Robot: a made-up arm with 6 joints. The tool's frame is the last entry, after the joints.
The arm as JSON. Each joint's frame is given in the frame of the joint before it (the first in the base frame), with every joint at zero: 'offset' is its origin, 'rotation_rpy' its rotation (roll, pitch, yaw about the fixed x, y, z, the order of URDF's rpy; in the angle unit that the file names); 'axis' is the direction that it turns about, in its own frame. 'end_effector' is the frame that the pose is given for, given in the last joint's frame.
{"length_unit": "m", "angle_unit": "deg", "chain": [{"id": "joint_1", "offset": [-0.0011, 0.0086, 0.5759], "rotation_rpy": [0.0, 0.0, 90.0], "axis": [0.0, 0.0, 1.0]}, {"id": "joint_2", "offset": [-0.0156, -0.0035, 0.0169], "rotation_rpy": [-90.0, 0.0, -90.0], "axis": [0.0, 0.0, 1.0]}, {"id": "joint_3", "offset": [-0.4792, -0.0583, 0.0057], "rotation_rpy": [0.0, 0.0, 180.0], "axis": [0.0, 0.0, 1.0]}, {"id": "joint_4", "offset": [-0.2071, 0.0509, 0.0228], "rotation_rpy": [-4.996, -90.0, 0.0], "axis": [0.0, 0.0, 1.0]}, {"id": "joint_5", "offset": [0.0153, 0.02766, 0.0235], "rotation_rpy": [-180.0, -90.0, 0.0], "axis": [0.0, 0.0, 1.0]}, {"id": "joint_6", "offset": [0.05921, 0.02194, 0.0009], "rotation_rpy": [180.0, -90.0, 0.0], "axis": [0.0, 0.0, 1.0]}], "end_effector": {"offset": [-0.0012, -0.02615, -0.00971], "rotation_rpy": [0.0, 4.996, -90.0]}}
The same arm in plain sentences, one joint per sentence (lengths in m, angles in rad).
The arm has six revolute joints in a row. What follows holds with every joint at zero, and every direction is one of the base frame's.
Joint 1 sits 0.0011 m along -x and 0.0086 m along +y and 0.5759 m along +z from the base frame's origin and turns about +z.
Joint 2 sits 0.0035 m along +x and 0.0156 m along -y and 0.0169 m along +z from joint 1 and turns about +y.
Joint 3 sits 0.4792 m along -x and 0.0057 m along +y and 0.0583 m along +z from joint 2 and turns about +y.
Joint 4 sits 0.2071 m along +x and 0.0228 m along +y and 0.0509 m along +z from joint 3 and turns about the direction (0.9962, 0, 0.0871).
Joint 5 sits 0.0210 m along +x and 0.0153 m along +y and 0.0296 m along +z from joint 4 and turns about +y.
Joint 6 sits 0.0609 m along +x and 0.0009 m along +y and 0.0167 m along -z from joint 5 and turns about the direction (0.9962, 0, 0.0871).
The tool frame, which is the frame that the pose is given for, sits 0.0074 m along -x and 0.0012 m along -y and 0.0269 m along -z from joint 6; its axes are the base frame's turned by roll 0.0000, pitch 1.5708 and yaw 0.0000 rad (as in URDF: about the fixed x, then y, then z).

